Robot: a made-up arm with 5 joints.
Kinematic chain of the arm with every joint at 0, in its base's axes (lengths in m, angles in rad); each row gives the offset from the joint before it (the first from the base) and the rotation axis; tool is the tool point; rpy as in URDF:
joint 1: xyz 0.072 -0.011 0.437 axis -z
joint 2: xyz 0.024 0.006 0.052 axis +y
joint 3: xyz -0.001 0 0.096 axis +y
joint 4: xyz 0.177 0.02 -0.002 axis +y
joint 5: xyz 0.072 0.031 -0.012 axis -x
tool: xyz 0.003 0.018 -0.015 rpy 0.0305 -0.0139 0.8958
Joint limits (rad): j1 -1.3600..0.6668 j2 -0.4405..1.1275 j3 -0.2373..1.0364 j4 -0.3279..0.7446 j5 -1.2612..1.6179
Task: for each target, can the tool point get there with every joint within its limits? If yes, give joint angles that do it. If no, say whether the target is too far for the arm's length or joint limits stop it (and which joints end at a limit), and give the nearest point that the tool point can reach.
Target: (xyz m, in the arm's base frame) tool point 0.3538 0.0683 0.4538
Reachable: yes | joints -0.0655 0.4150 -0.0361 -0.0726 0.7190
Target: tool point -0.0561 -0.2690 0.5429
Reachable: no: joint limits stop it (at a limit: joint 1, joint 2, joint 3, joint 4) | nearest point -0.0003 -0.0686 0.4025 | short by 0.251 m
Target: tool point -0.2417 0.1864 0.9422
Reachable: no: too far | nearest point 0.0298 0.1645 0.7473 | short by 0.335 m
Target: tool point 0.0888 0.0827 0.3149
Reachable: yes | joints -0.4217 0.7919 0.7424 0.3386 -0.2987
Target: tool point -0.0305 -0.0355 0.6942
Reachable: no: joint limits stop it (at a limit: joint 1, joint 2, joint 3, joint 4, joint 5) | nearest point 0.0306 0.1625 0.7485 | short by 0.214 m
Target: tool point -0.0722 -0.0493 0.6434
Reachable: no: joint limits stop it (at a limit: joint 2, joint 3, joint 4) | nearest point -0.0184 -0.0350 0.4023 | short by 0.247 m
